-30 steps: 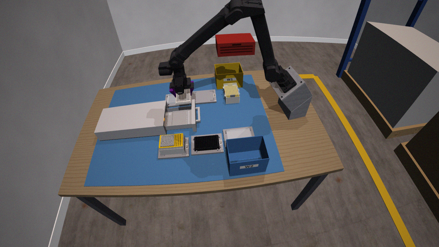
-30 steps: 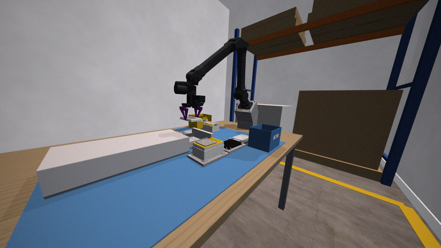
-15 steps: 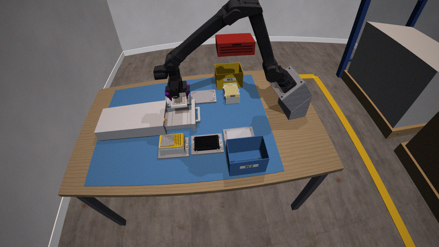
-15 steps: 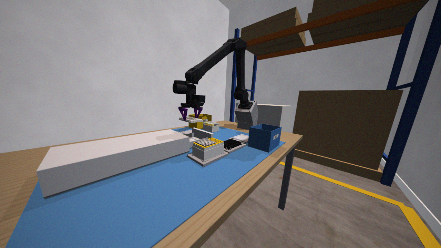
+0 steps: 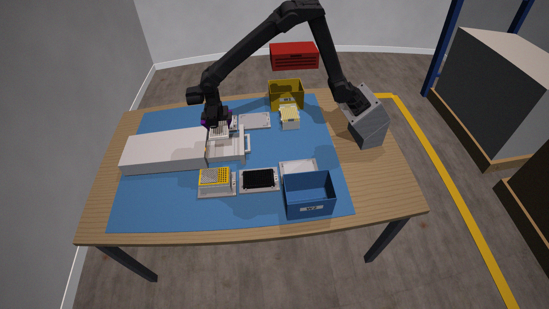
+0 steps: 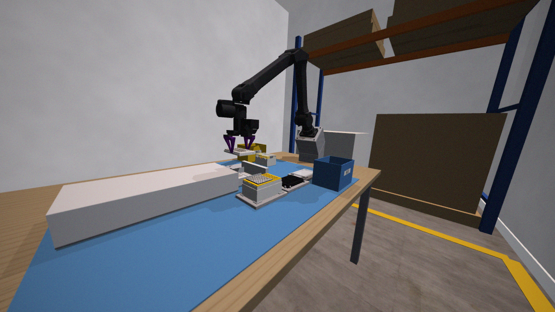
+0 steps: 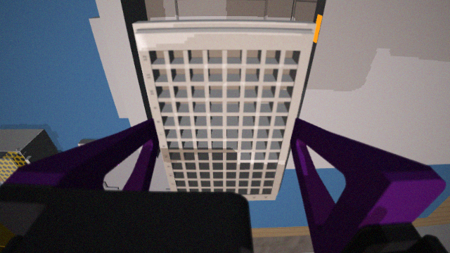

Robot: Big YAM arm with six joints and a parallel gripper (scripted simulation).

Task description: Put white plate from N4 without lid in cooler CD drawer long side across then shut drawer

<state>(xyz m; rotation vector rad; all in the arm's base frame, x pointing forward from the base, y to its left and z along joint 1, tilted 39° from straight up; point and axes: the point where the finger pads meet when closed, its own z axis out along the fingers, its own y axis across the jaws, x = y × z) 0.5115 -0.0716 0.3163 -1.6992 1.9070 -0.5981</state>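
The drawer lies 13 cm below my hand, 4 cm ahead of it and 1 cm to the right of it. Round my hand: cooler CD 16 cm ahead, 12 cm below, 2 cm to the right; black plate 20 cm to the left, 13 cm below, 13 cm behind; yellow-topped tip box 18 cm to the left, 10 cm below, 4 cm ahead.
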